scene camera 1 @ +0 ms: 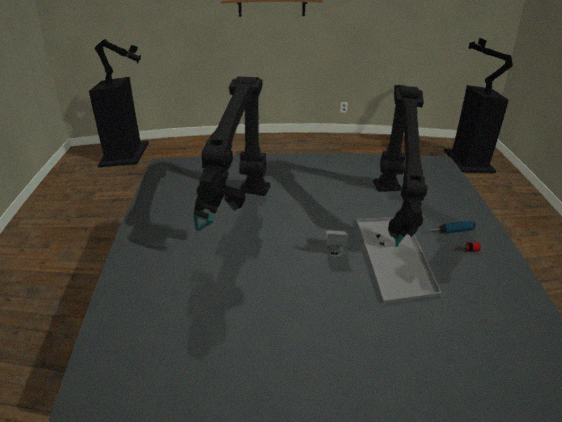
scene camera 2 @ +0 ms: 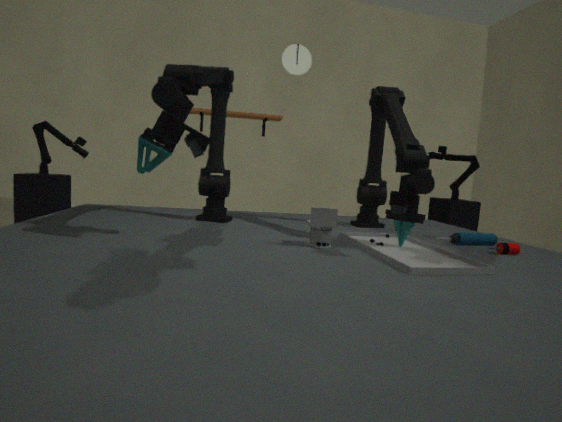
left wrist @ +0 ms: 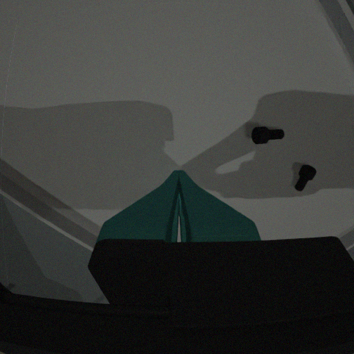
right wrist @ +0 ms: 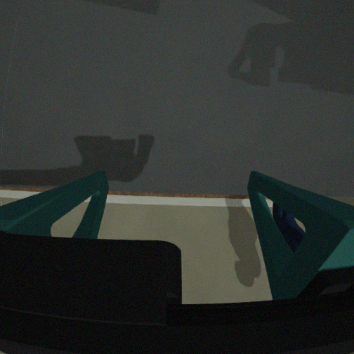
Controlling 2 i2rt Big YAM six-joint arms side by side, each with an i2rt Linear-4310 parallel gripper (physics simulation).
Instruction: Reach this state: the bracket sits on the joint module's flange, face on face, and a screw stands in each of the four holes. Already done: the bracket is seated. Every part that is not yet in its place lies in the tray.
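Places are measured from the left arm's base along level axes (x left, y back, z up), in centimetres.
Pixels of known places: left gripper, fingertip midpoint: [scene camera 1: 396, 245] [scene camera 2: 400, 246]; right gripper, fingertip midpoint: [scene camera 1: 198, 220] [scene camera 2: 143, 172]; left arm's base at its link origin: [scene camera 1: 387, 186] [scene camera 2: 367, 226]; right arm's base at its link origin: [scene camera 1: 255, 188] [scene camera 2: 214, 220].
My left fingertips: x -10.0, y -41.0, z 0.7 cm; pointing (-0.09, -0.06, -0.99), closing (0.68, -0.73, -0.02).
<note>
For each thing: its middle in the pictures, then the offset to it from my left fingertips. Level surfaces: height alone.
- pale bracket at the middle of its body: [scene camera 2: 321, 217] [scene camera 1: 336, 233] dx -24.7, dy +1.2, dz +7.5 cm
- joint module at the middle of its body: [scene camera 2: 320, 235] [scene camera 1: 335, 244] dx -24.7, dy +1.2, dz +2.5 cm
- tray at the middle of its body: [scene camera 2: 404, 249] [scene camera 1: 396, 255] dx -2.0, dy -4.9, dz +0.1 cm
- screw at the middle of its body: [scene camera 1: 378, 235] dx -5.8, dy +6.4, dz +0.2 cm
- blue screwdriver at the middle of its body: [scene camera 2: 466, 239] [scene camera 1: 452, 227] dx +28.6, dy +5.9, dz +1.3 cm
- red cylindrical tool at the middle of its body: [scene camera 2: 502, 248] [scene camera 1: 469, 247] dx +31.2, dy -6.3, dz +1.0 cm
- table at its surface level: dz -0.7 cm
The pale bracket [scene camera 1: 336, 237] [scene camera 2: 324, 219] sits on the joint module [scene camera 1: 335, 252] [scene camera 2: 320, 238]; its four holes are too small to make out. Black screws lie in the tray [scene camera 1: 405, 280] [scene camera 2: 425, 259], two of them plain in the left wrist view, one screw [left wrist: 267, 134] [scene camera 1: 378, 235] and another screw [left wrist: 305, 177] to its lower right. My left gripper [scene camera 1: 398, 244] [scene camera 2: 401, 245] [left wrist: 178, 178] is shut, low over the tray; its fingertips meet and no screw shows between them. The tray under its fingers is hidden. My right gripper [scene camera 1: 204, 222] [right wrist: 177, 178] is open and empty, high above the table.
A blue screwdriver [scene camera 1: 459, 227] [scene camera 2: 474, 239] and a red cylindrical tool [scene camera 1: 473, 247] [scene camera 2: 508, 248] lie on the table [scene camera 1: 300, 340] to the right of the tray. The bracket and module stand just left of the tray, between the two arms.
</note>
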